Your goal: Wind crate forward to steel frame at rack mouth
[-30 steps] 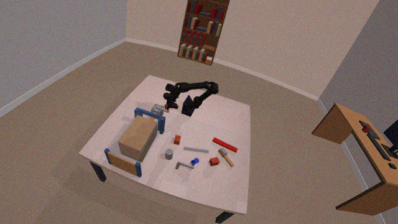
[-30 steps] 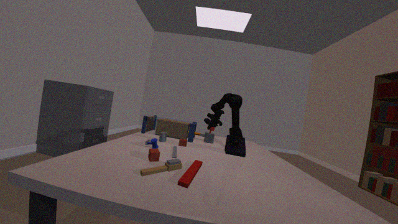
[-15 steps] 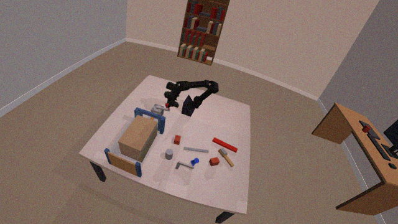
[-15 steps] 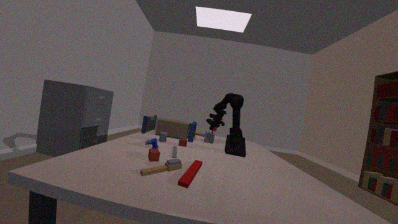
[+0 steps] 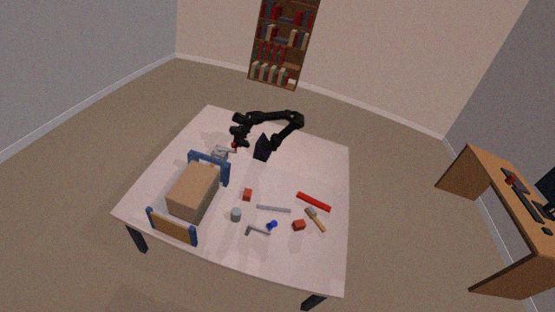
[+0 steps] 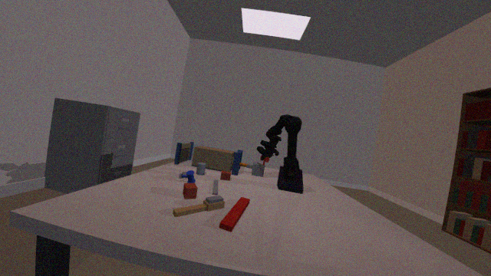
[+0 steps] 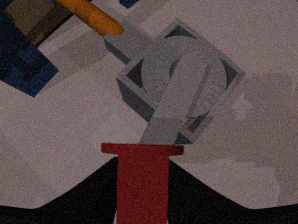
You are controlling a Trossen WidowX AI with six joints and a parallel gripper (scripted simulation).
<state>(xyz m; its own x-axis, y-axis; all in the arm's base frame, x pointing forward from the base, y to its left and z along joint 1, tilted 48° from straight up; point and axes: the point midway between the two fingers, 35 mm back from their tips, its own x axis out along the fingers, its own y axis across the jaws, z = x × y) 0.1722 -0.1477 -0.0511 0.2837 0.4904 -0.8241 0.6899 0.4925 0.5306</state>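
The winch handle is 20 mm to the right of my gripper tip and 30 mm below it. The rest, counted from my gripper tip: blue frame 190 mm ahead, 60 mm to the right, 30 mm below; then red knob 10 mm behind, 10 mm to the left; then grey winch 10 mm ahead, 90 mm to the right, 100 mm below.
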